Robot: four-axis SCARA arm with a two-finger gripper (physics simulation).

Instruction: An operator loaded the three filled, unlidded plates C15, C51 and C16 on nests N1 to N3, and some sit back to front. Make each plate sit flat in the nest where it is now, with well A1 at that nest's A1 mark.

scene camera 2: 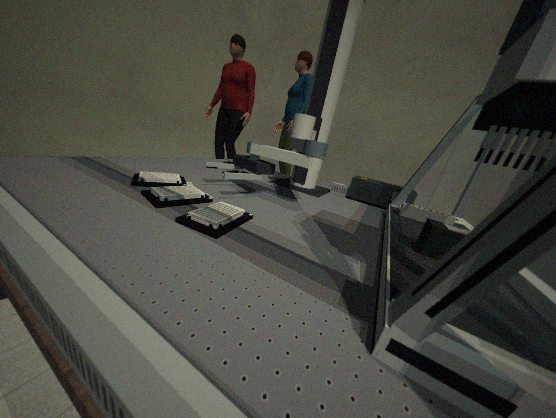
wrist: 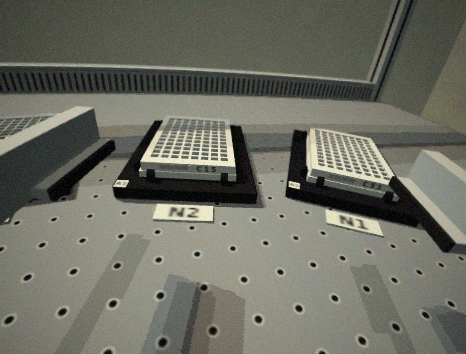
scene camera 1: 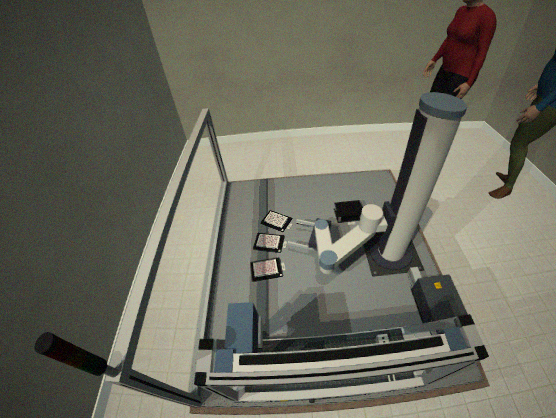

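White plate C15 sits on black nest N2. Plate C51 sits on nest N1, which is turned slightly. The third plate, C16, is on nest N3; in the wrist view a finger partly hides it. C15 and C51 look flat, with their printed ends beside the nest labels. Their A1 wells cannot be made out. My gripper is open and empty, low in front of N1 and N2.
A black stand is behind the arm, near the column. A dark box and a blue box stand on the deck. A framed gantry crosses one end. Two people stand beyond the deck.
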